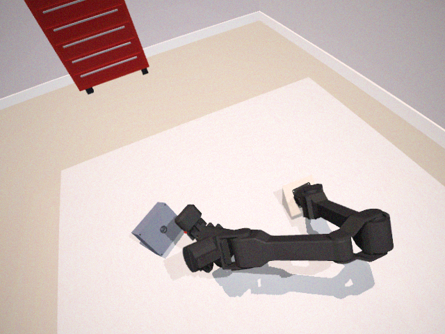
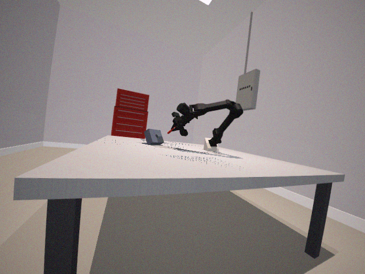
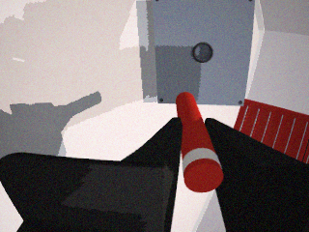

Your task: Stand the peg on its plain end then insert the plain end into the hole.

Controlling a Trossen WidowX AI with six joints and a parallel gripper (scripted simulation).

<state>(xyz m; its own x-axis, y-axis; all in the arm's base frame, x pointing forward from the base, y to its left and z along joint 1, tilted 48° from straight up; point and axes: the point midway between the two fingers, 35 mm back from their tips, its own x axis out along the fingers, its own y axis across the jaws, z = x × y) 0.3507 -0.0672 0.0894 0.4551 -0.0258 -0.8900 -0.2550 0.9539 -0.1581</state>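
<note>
Right now the grey-blue sloped panel is 100 mm ahead of my gripper tip, 110 mm to the right of it and 70 mm below it. Round my gripper tip: red peg: 10 mm behind, 10 mm to the left, 10 mm above.
</note>
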